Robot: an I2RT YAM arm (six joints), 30 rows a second.
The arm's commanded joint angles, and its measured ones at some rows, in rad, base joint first. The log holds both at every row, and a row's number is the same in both.
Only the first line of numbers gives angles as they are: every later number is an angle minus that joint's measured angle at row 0.
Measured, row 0: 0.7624, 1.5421, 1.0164, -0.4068, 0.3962, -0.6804
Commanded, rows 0 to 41: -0.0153, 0.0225, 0.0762, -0.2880, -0.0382, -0.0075; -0.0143, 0.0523, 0.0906, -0.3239, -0.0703, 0.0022; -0.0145, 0.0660, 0.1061, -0.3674, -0.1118, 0.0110; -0.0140, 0.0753, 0.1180, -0.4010, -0.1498, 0.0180; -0.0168, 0.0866, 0.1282, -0.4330, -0.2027, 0.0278; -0.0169, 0.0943, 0.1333, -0.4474, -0.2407, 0.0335; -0.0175, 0.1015, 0.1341, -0.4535, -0.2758, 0.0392; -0.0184, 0.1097, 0.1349, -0.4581, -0.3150, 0.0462; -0.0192, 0.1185, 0.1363, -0.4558, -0.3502, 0.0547; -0.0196, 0.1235, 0.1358, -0.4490, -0.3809, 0.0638; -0.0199, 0.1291, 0.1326, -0.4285, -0.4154, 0.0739; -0.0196, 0.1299, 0.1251, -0.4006, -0.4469, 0.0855; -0.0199, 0.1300, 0.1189, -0.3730, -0.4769, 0.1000; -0.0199, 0.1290, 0.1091, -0.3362, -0.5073, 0.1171; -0.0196, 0.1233, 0.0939, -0.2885, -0.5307, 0.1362; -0.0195, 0.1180, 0.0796, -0.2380, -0.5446, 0.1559; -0.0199, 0.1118, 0.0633, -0.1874, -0.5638, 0.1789; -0.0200, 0.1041, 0.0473, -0.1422, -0.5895, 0.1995; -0.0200, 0.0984, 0.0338, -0.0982, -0.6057, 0.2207; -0.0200, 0.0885, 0.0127, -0.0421, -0.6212, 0.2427; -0.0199, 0.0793, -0.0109, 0.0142, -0.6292, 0.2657; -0.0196, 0.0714, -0.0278, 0.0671, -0.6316, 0.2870; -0.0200, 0.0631, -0.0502, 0.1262, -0.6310, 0.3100; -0.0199, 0.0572, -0.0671, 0.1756, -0.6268, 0.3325; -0.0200, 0.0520, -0.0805, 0.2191, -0.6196, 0.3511; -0.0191, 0.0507, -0.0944, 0.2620, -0.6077, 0.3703; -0.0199, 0.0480, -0.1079, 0.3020, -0.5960, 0.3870; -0.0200, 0.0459, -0.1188, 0.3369, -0.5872, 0.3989; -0.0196, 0.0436, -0.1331, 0.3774, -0.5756, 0.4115; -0.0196, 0.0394, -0.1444, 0.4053, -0.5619, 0.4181; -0.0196, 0.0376, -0.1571, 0.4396, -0.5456, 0.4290; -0.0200, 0.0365, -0.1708, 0.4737, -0.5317, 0.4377; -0.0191, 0.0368, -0.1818, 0.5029, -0.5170, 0.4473; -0.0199, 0.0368, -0.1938, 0.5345, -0.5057, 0.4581; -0.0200, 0.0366, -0.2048, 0.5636, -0.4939, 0.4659; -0.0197, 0.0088, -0.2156, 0.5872, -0.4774, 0.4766; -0.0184, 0.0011, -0.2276, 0.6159, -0.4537, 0.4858; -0.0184, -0.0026, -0.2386, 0.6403, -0.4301, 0.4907; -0.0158, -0.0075, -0.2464, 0.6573, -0.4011, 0.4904; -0.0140, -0.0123, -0.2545, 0.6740, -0.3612, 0.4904; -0.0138, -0.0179, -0.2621, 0.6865, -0.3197, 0.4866; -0.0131, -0.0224, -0.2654, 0.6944, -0.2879, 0.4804
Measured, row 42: -0.0122, -0.0042, -0.2514, 0.5470, -0.4281, 0.4460
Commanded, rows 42 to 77: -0.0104, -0.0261, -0.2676, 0.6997, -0.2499, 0.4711; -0.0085, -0.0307, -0.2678, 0.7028, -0.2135, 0.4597; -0.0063, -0.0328, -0.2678, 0.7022, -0.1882, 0.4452; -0.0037, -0.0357, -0.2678, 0.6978, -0.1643, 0.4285; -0.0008, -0.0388, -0.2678, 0.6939, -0.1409, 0.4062; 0.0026, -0.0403, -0.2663, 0.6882, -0.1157, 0.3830; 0.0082, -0.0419, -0.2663, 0.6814, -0.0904, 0.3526; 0.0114, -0.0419, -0.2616, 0.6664, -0.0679, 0.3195; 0.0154, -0.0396, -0.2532, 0.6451, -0.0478, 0.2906; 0.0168, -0.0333, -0.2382, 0.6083, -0.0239, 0.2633; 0.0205, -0.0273, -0.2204, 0.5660, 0.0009, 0.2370; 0.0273, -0.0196, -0.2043, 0.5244, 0.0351, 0.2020; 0.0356, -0.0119, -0.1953, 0.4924, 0.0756, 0.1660; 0.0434, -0.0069, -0.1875, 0.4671, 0.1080, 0.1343; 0.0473, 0.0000, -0.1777, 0.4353, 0.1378, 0.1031; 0.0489, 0.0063, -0.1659, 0.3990, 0.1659, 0.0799; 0.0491, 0.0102, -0.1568, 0.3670, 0.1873, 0.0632; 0.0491, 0.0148, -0.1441, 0.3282, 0.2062, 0.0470; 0.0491, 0.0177, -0.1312, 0.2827, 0.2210, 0.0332; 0.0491, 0.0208, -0.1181, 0.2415, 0.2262, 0.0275; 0.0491, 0.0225, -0.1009, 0.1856, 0.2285, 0.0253; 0.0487, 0.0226, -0.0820, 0.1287, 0.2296, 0.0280; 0.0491, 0.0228, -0.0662, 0.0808, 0.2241, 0.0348; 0.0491, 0.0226, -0.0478, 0.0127, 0.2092, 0.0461; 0.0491, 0.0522, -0.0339, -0.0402, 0.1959, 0.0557; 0.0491, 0.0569, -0.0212, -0.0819, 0.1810, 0.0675; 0.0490, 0.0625, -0.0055, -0.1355, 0.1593, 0.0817; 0.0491, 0.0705, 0.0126, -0.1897, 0.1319, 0.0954; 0.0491, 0.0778, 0.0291, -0.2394, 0.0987, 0.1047; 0.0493, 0.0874, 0.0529, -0.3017, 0.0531, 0.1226; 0.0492, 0.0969, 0.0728, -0.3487, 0.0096, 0.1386; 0.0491, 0.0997, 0.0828, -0.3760, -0.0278, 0.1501; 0.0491, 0.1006, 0.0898, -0.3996, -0.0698, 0.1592; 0.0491, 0.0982, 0.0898, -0.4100, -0.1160, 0.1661; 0.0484, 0.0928, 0.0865, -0.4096, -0.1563, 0.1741; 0.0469, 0.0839, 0.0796, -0.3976, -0.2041, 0.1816
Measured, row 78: 0.0576, 0.0885, 0.0721, -0.2537, -0.0603, 0.1290
